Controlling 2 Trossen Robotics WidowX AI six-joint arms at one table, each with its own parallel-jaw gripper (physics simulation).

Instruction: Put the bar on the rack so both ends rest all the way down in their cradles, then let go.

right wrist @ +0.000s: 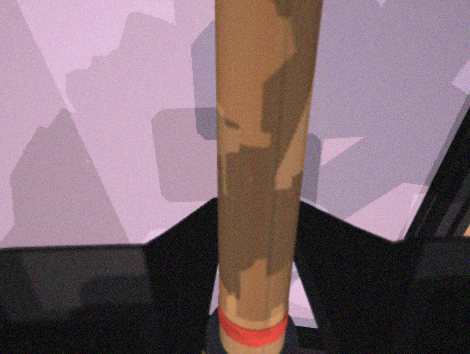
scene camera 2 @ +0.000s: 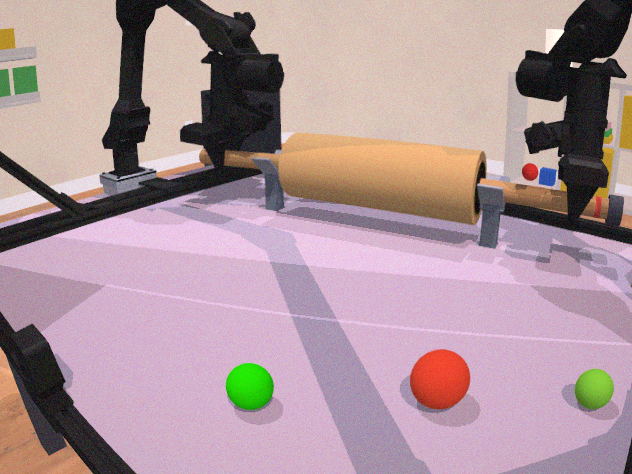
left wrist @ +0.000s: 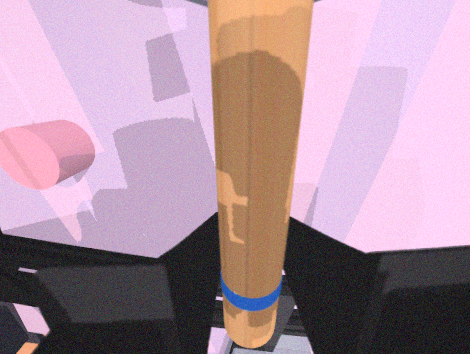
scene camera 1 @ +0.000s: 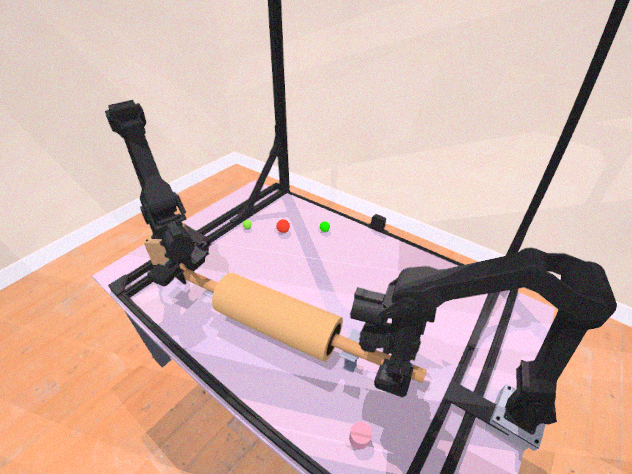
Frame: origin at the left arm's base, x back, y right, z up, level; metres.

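Seen in the pictures: left gripper, fingertip midpoint: [scene camera 2: 225,171] [left wrist: 247,218]; right gripper, fingertip midpoint: [right wrist: 251,205] [scene camera 2: 571,219] [scene camera 1: 188,280]; left arm's base at its link origin: [scene camera 2: 127,172] [scene camera 1: 522,413].
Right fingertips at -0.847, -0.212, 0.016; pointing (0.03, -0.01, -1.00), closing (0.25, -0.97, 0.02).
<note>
Pixels of each thing's top centre, then the offset from my right fingertips to it, as dx, dy, dz. "pt": a spot on its surface instead.
- handle with the blue band, surface spot: [left wrist: 251,298] pt +0.601, +0.131, +0.039
- handle with the red band, surface spot: [right wrist: 254,335] pt -0.033, -0.006, +0.039
- dark end disc at a spot on its surface: [scene camera 2: 615,210] pt -0.063, +0.007, +0.029
- green ball at its top centre: [scene camera 2: 247,367] [scene camera 1: 324,222] +0.114, +0.478, -0.020
- red ball at its top centre: [scene camera 2: 444,354] [scene camera 1: 282,220] +0.003, +0.382, -0.010
- lime ball at its top centre: [scene camera 2: 599,372] [scene camera 1: 246,220] -0.111, +0.313, -0.025
- pink cylinder at its top centre: [left wrist: 26,160] [scene camera 1: 361,432] +0.592, -0.019, -0.022
The wooden bar, a thick roller [scene camera 1: 275,316] [scene camera 2: 382,176] with thinner handles, lies nearly level across the rack's grey posts [scene camera 2: 274,191] [scene camera 2: 490,219]. Both handles are at the height of the cradle tops in scene camera 2; the cradle bottoms are hidden, so contact cannot be told. My left gripper [scene camera 1: 395,364] [scene camera 2: 219,158] [left wrist: 247,218] is shut on the handle with the blue band [left wrist: 251,298]. My right gripper [scene camera 1: 178,272] [scene camera 2: 576,204] [right wrist: 251,205] is shut on the handle with the red band [right wrist: 254,335], near a dark end disc [scene camera 2: 615,210].
A green ball [scene camera 1: 324,226] [scene camera 2: 249,386], a red ball [scene camera 1: 283,226] [scene camera 2: 440,379] and a lime ball [scene camera 1: 247,224] [scene camera 2: 594,388] lie on the table away from the rack. A pink cylinder [scene camera 1: 360,434] [left wrist: 75,150] stands near the left gripper's side. Black rails edge the table.
</note>
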